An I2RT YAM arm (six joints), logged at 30 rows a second.
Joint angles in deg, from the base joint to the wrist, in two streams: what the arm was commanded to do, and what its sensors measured. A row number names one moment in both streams.
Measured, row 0:
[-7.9 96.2 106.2 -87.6 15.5 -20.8]
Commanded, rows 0 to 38:
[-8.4 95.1 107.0 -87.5 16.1 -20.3]
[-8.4 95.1 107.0 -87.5 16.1 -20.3]
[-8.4 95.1 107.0 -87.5 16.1 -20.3]
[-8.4 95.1 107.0 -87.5 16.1 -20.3]
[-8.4 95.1 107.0 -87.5 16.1 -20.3]
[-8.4 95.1 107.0 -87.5 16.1 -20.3]
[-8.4 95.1 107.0 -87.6 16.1 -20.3]
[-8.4 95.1 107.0 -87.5 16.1 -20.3]
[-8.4 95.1 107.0 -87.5 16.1 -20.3]
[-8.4 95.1 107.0 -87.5 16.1 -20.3]
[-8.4 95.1 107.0 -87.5 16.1 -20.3]
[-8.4 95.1 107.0 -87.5 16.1 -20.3]
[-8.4 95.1 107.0 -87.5 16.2 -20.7]
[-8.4 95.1 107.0 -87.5 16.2 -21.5]
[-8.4 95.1 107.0 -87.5 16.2 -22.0]
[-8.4 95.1 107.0 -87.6 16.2 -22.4]
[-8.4 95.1 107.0 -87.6 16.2 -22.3]
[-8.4 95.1 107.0 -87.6 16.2 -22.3]
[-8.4 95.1 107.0 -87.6 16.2 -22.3]
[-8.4 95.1 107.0 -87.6 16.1 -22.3]
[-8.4 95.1 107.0 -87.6 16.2 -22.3]
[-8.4 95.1 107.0 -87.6 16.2 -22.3]
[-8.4 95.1 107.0 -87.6 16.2 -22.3]
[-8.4 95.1 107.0 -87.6 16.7 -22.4]
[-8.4 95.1 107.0 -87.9 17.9 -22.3]
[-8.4 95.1 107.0 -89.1 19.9 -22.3]
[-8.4 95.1 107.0 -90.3 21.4 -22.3]
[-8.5 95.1 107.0 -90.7 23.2 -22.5]
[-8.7 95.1 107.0 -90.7 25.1 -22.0]
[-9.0 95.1 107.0 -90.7 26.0 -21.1]
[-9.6 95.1 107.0 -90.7 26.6 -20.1]
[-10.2 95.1 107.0 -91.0 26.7 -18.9]
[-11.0 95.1 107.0 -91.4 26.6 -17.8]
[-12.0 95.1 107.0 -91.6 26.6 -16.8]
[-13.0 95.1 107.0 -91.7 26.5 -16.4]
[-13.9 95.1 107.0 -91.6 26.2 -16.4]
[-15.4 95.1 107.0 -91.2 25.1 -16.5]
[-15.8 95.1 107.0 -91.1 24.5 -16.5]
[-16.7 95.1 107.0 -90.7 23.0 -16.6]
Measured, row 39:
[-13.9 96.2 106.2 -91.3 24.3 -18.8]
